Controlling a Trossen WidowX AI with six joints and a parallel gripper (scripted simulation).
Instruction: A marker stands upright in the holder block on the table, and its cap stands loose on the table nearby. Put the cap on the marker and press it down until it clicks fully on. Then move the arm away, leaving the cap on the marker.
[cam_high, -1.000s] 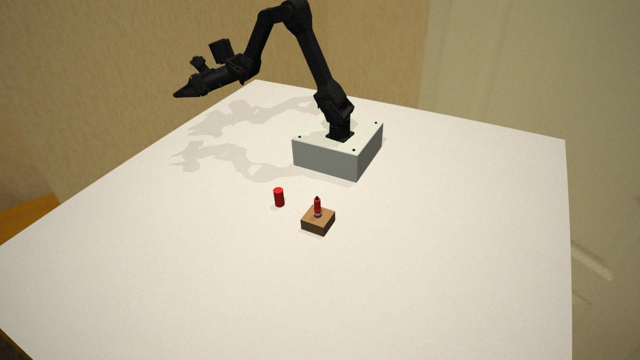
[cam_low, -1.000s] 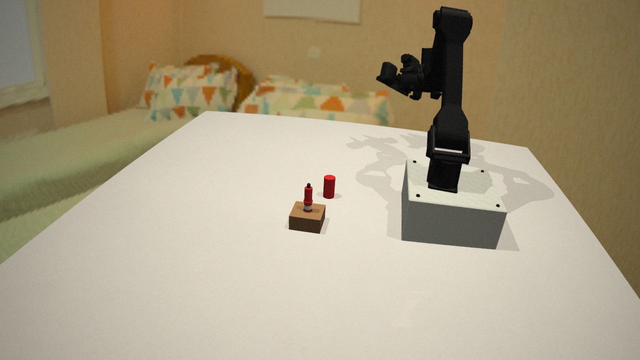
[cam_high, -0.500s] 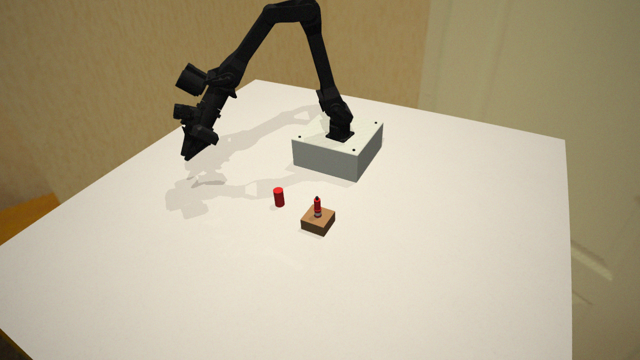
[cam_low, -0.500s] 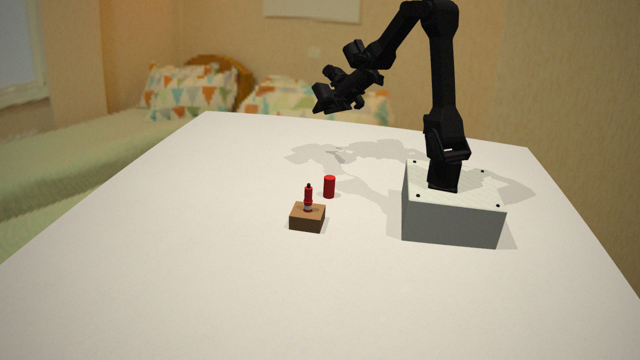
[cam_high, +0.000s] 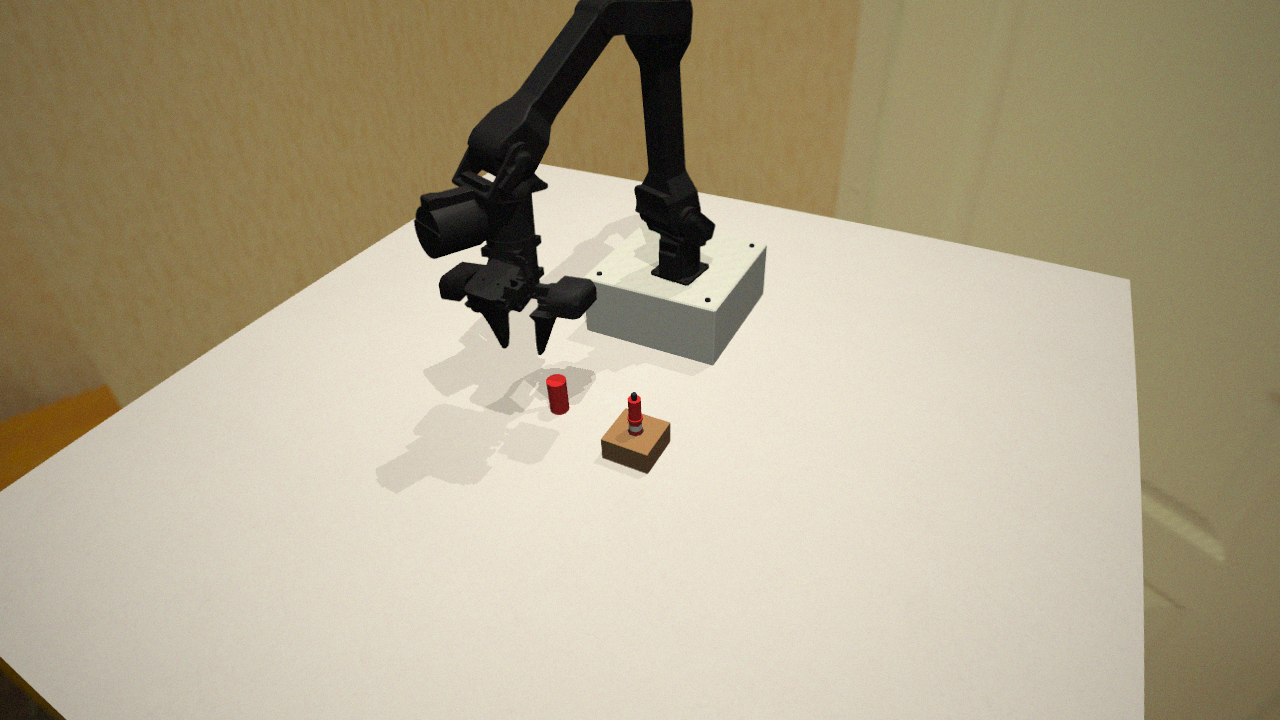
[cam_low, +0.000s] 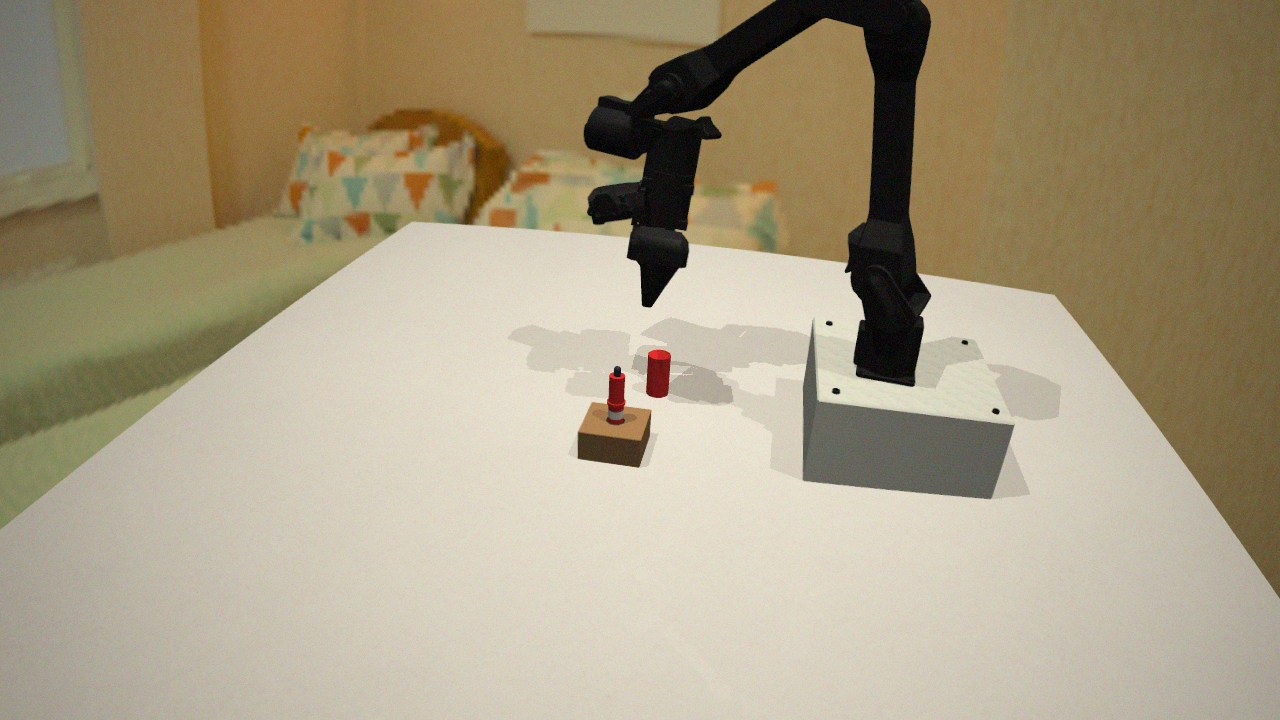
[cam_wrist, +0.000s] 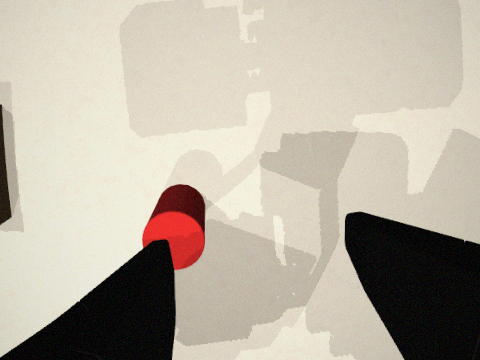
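My gripper tip is now 80 mm above the red marker cap, 30 mm past it and 20 mm to the right of it.
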